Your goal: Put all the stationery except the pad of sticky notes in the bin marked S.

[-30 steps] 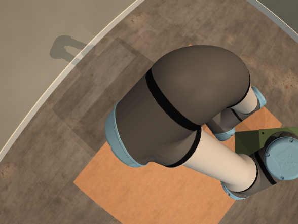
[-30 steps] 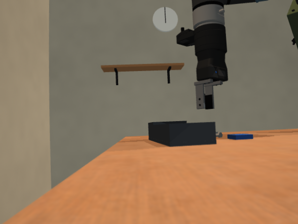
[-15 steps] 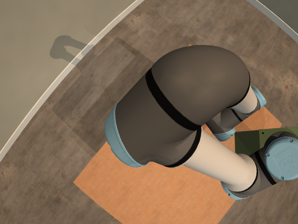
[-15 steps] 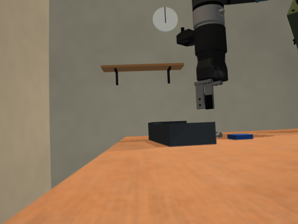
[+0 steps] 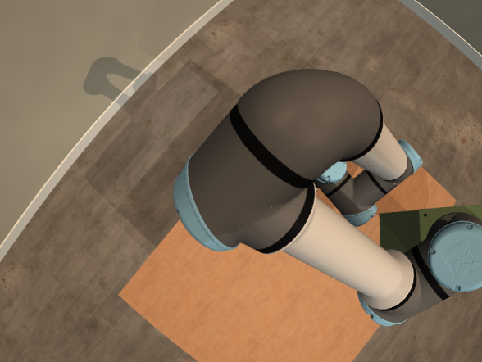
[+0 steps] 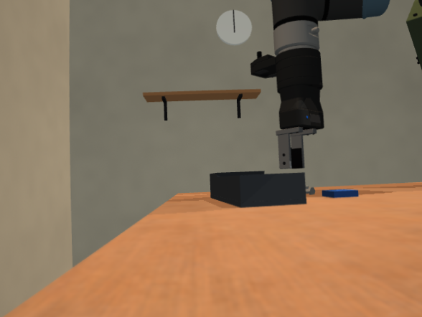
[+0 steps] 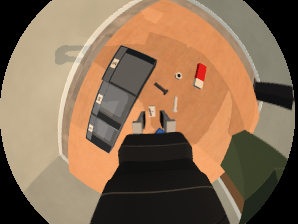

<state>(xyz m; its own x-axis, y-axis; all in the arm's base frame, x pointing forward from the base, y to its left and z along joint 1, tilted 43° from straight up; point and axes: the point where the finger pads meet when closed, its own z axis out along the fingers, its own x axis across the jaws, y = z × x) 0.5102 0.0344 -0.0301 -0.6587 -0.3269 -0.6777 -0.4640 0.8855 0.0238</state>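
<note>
Right now the white clip-like piece is 6 cm below my hand. The rest, counted from my hand: black screw: 1 cm ahead, 6 cm to the right, 6 cm below; white bolt: 4 cm behind, 4 cm to the right, 6 cm below; blue pad: 6 cm behind, 5 cm to the left, 6 cm below.
</note>
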